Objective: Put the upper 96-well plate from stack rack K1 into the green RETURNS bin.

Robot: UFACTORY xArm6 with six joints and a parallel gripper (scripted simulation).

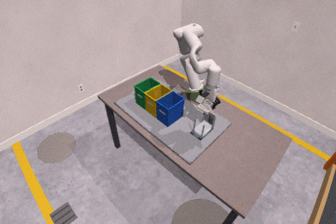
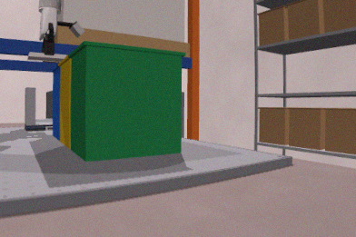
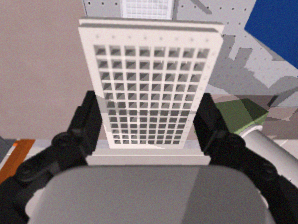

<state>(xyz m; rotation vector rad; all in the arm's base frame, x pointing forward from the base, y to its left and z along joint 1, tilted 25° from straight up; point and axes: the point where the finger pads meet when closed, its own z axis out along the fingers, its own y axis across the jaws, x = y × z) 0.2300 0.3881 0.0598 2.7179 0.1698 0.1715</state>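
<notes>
My gripper is now 130 mm short of the green bin, 520 mm to the left of it and 170 mm above it. From my hand the other things lie so: blue bin 100 mm ahead, 260 mm to the right, 170 mm below; yellow bin 110 mm ahead, 390 mm to the right, 170 mm below; white 96-well plate 10 mm below.
</notes>
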